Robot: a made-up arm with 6 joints.
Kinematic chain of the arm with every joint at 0, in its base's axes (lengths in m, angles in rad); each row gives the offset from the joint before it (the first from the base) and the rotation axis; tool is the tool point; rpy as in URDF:
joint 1: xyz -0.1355 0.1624 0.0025 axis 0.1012 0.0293 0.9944
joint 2: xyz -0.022 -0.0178 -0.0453 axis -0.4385 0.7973 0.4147
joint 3: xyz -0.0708 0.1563 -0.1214 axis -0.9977 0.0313 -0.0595
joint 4: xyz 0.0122 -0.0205 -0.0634 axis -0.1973 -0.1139 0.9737
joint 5: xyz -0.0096 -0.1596 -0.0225 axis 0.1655 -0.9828 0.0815
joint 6: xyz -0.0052 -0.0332 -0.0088 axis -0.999 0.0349 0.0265
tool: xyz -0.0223 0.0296 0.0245 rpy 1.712 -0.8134 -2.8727
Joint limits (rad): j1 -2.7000..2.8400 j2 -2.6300..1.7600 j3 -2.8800..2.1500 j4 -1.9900..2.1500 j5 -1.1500..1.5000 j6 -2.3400..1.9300
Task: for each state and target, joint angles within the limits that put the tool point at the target. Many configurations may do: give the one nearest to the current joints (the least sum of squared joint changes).
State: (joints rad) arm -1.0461 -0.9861 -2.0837 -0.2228 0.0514 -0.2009
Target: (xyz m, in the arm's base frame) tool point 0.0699 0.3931 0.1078
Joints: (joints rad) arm -0.3760 -1.2627 -2.8800 0.3219 -0.0505 0.0983
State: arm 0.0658 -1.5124 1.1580 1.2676 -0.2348 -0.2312
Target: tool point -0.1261 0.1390 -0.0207
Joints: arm 0.0196 -1.5184 0.8301 0.8004 -0.0767 -0.2048
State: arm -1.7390 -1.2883 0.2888 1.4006 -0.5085 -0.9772
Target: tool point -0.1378 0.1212 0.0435
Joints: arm -1.5122 -1.1689 0.9271 1.0536 -0.5237 -0.8573
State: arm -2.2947 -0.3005 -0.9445 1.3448 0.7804 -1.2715
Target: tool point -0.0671 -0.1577 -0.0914
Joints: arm -1.8950 -0.7108 -1.4836 1.0979 0.9419 -1.3618
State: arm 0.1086 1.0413 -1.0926 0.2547 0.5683 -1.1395
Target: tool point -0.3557 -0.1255 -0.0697
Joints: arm 0.1958 1.4739 -0.7325 0.1285 0.4925 -1.0890
